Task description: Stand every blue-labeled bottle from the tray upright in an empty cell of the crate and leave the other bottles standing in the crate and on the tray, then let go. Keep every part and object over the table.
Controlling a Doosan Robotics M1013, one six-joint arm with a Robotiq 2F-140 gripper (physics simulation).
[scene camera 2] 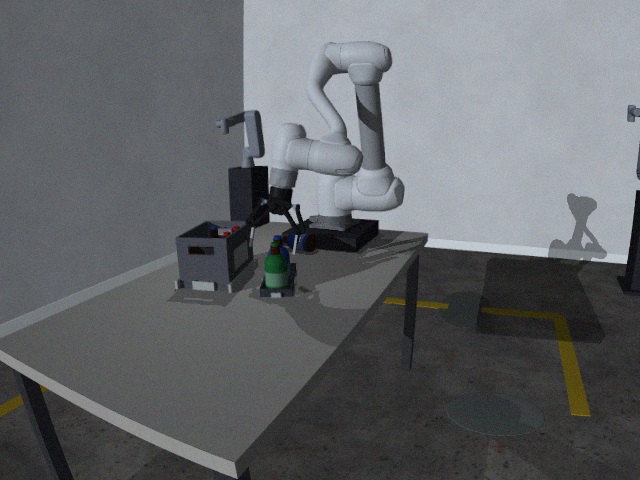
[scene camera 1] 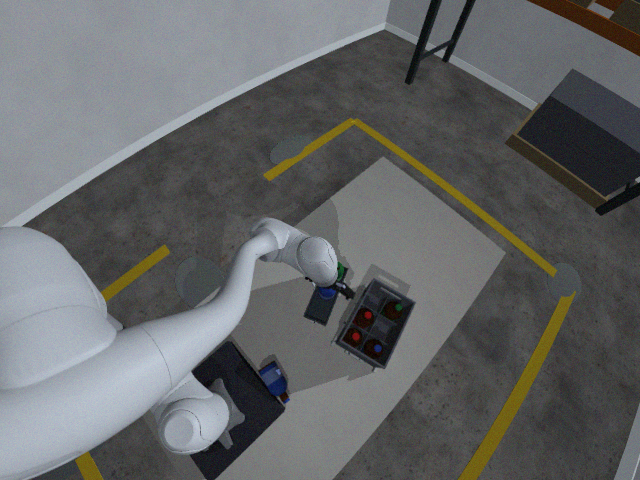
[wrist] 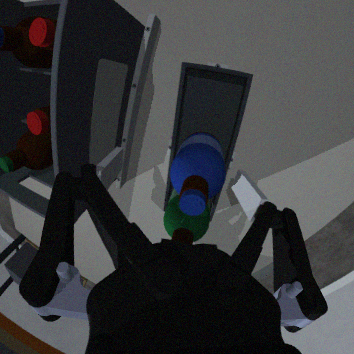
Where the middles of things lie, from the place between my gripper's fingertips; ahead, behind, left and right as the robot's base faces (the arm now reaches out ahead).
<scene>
My gripper is now 80 mm short of the green bottle point(scene camera 2: 276, 266), 60 mm to the right of it and 30 mm above it.
</scene>
